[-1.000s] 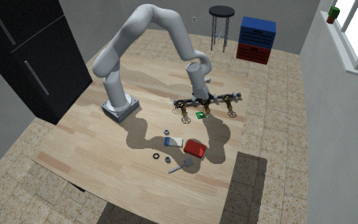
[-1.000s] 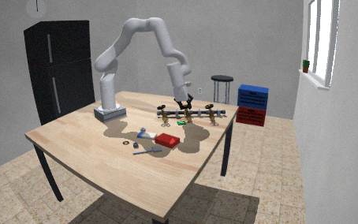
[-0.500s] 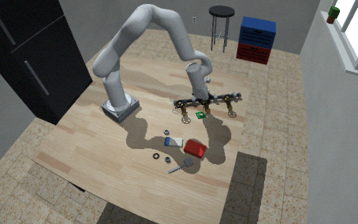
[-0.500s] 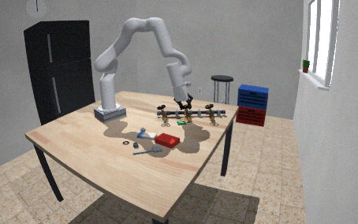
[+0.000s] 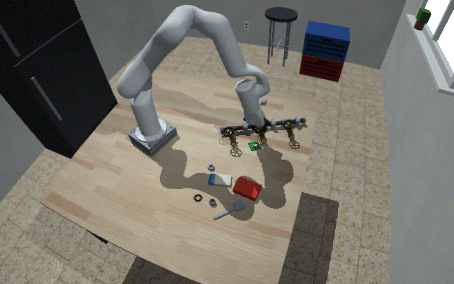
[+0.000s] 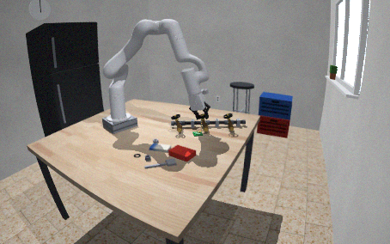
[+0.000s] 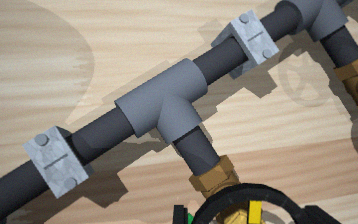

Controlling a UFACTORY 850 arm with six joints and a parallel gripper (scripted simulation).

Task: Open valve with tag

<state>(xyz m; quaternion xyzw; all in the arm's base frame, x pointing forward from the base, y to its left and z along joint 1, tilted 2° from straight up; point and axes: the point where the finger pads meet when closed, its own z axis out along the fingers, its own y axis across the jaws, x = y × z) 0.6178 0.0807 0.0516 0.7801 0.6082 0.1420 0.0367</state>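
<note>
Right now my hand is 30 mm past the green tag, 50 mm to the left of it and 100 mm above it. From my hand the other things lie so: grey scraper (60 mm behind, 440 mm to the right, 100 mm below); red box (10 mm behind, 330 mm to the right, 90 mm below); white block (150 mm behind, 300 mm to the right, 100 mm below).
</note>
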